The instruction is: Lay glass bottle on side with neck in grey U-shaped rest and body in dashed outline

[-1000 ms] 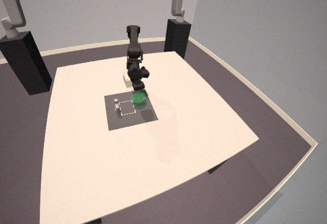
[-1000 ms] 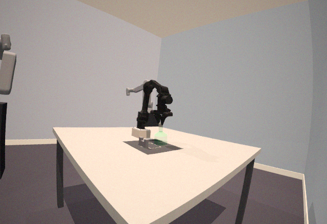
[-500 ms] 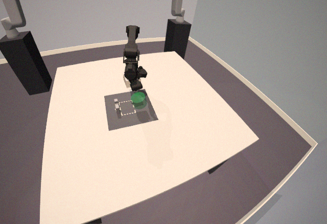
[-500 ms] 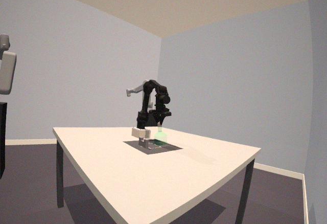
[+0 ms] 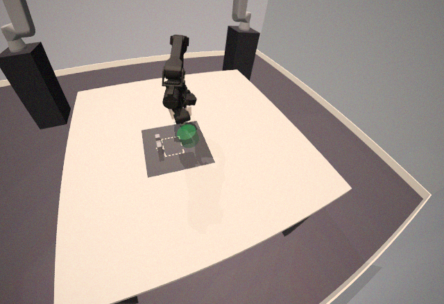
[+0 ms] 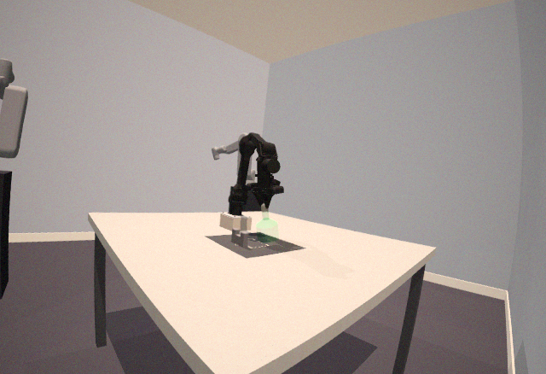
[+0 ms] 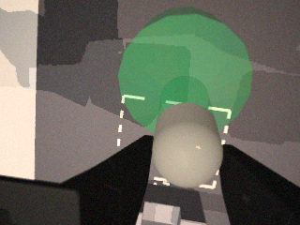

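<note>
Now: the green glass bottle 50 mm below my gripper tip and 20 mm to the left of it. Also, from my gripper tip: dark grey mat: 150 mm below, 40 mm to the right.
</note>
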